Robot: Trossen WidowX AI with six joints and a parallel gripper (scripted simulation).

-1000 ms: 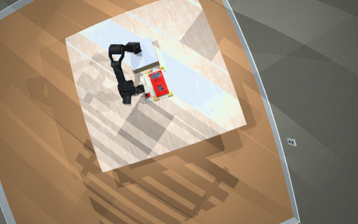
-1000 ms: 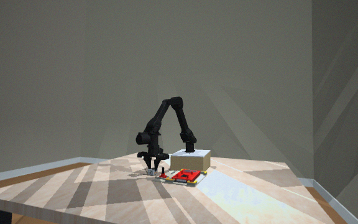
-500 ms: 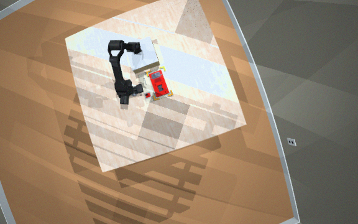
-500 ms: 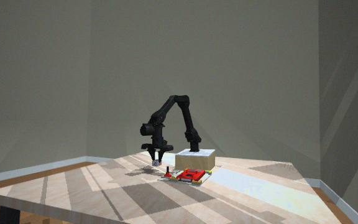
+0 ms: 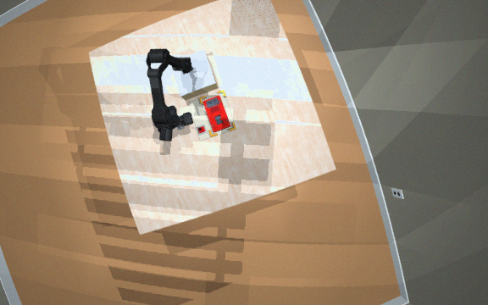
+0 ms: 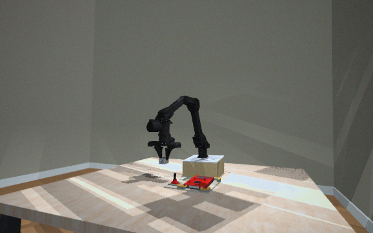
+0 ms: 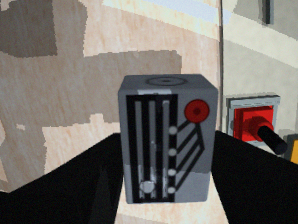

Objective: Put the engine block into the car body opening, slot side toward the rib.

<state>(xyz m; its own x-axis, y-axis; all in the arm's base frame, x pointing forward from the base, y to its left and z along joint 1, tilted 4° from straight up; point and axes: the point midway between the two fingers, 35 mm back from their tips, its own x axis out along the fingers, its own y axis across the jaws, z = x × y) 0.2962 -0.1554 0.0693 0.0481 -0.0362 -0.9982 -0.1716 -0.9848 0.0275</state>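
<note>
Now: gripper tip 5 cm short of the black upright pin, 8 cm to the right of it and 8 cm above it. Round my gripper tip: grey engine block 1 cm below.
</note>
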